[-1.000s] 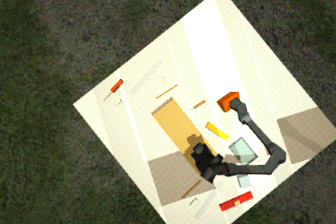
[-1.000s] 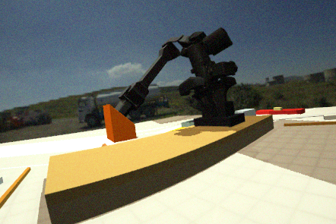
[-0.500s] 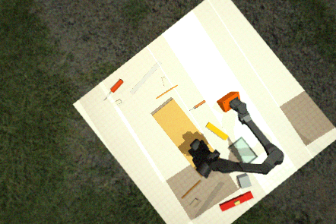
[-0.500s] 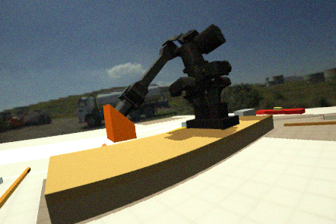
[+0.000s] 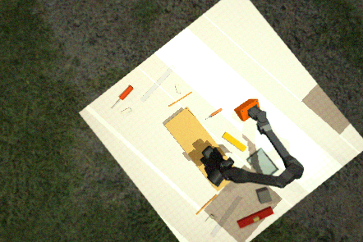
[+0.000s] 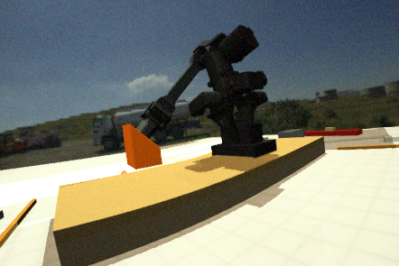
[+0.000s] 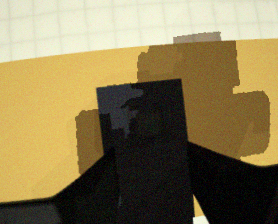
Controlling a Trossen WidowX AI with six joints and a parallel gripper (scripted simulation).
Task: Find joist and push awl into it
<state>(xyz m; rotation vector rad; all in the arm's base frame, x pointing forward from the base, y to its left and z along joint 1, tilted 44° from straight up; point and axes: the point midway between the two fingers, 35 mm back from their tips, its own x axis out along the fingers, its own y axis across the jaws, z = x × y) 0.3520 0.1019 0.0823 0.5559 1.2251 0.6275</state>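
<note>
The pale teal tray lies 26 cm behind my gripper tip, 21 cm to the left of it and 5 cm below it. Round my gripper tip: yellow bar: 19 cm behind, 6 cm below; stud finder: 2 cm above, 1 cm ahead; awl: 22 cm to the right, 15 cm behind, 6 cm below.
</note>
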